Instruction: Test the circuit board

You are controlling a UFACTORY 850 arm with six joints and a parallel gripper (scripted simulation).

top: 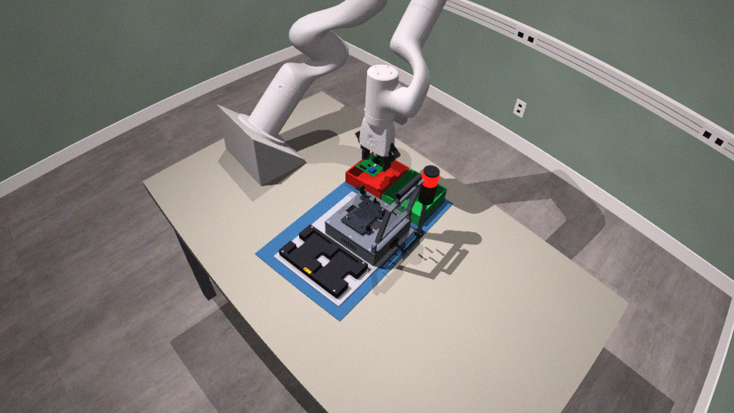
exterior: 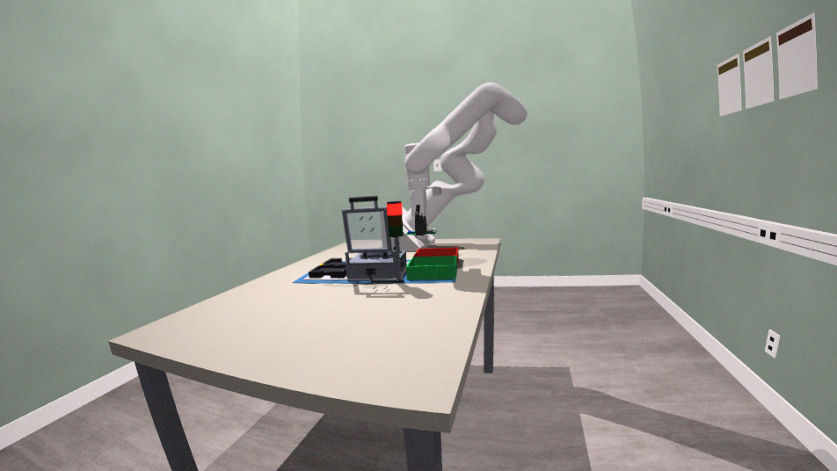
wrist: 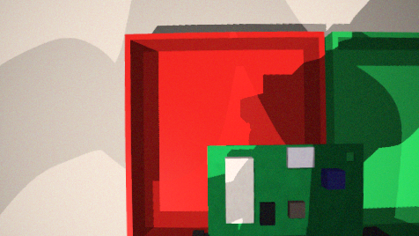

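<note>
My hand is 3 cm past the red bin, 5 cm to the right of it and 12 cm above it. Also, from my hand: black latch part (3 cm ahead, 9 cm to the right, 5 cm below); then green bin (12 cm ahead, 7 cm to the left, 12 cm below); then green circuit board (1 cm below).
</note>
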